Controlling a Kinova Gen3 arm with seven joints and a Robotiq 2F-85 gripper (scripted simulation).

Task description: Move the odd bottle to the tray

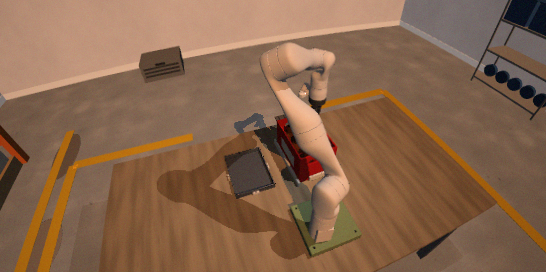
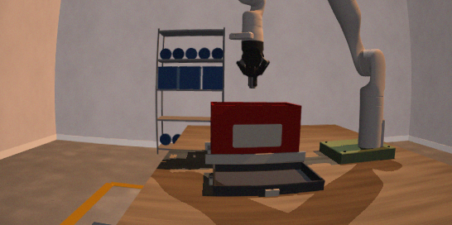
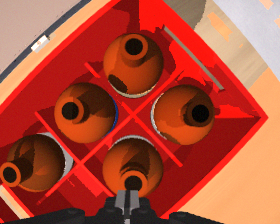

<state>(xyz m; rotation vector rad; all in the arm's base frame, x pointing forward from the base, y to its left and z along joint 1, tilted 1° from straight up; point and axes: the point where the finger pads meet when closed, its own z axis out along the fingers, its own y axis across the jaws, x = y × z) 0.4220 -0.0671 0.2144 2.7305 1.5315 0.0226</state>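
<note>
Now: hand 10 mm past the red crate, 40 mm to the right of it and 160 mm above it. Also, from my hand: dark tray: 60 mm behind, 330 mm to the left, 230 mm below.
</note>
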